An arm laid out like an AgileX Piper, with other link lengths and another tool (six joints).
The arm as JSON. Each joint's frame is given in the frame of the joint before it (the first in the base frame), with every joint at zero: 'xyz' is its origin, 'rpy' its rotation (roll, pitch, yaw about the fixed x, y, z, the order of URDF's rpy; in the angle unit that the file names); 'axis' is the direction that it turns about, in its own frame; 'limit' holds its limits. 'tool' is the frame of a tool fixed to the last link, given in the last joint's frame.
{
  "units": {
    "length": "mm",
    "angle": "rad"
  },
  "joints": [
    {
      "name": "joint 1",
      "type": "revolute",
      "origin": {
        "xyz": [
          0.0,
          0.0,
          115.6
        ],
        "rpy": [
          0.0,
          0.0,
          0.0
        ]
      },
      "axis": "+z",
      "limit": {
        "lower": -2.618,
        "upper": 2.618
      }
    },
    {
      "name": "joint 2",
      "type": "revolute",
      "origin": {
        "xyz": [
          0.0,
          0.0,
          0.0
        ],
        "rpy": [
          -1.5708,
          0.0,
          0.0
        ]
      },
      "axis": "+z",
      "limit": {
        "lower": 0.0,
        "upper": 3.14
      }
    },
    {
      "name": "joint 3",
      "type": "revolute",
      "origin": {
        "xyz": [
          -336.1,
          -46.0,
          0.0
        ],
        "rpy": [
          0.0,
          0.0,
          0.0
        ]
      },
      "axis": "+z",
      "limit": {
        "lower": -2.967,
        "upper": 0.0
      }
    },
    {
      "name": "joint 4",
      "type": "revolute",
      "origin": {
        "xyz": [
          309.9,
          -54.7,
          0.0
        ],
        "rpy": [
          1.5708,
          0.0,
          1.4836
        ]
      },
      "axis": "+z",
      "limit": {
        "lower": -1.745,
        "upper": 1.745
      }
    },
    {
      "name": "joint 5",
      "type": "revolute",
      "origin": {
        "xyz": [
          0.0,
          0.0,
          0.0
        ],
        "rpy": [
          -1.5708,
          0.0,
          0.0
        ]
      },
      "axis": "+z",
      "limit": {
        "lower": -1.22,
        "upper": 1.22
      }
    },
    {
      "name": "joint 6",
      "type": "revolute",
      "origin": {
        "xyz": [
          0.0,
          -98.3,
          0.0
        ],
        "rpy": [
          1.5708,
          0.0,
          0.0
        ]
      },
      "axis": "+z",
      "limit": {
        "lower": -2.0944,
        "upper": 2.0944
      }
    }
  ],
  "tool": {
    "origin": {
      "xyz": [
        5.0,
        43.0,
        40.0
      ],
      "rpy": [
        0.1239,
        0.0,
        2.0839
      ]
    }
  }
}
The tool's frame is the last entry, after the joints.
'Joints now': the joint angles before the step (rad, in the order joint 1, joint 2, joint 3, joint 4, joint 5, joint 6). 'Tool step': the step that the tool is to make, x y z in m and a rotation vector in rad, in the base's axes. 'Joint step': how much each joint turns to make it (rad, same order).
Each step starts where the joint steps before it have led.
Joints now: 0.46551 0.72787 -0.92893 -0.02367 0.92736 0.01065
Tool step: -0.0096 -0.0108 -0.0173 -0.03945 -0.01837 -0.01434
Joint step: 0.00079 -0.05852 0.06600 -0.04796 -0.00605 0.00326
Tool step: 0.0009 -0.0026 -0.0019 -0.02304 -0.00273 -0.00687
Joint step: -0.00041 -0.00001 0.00105 -0.02244 0.00687 -0.00050
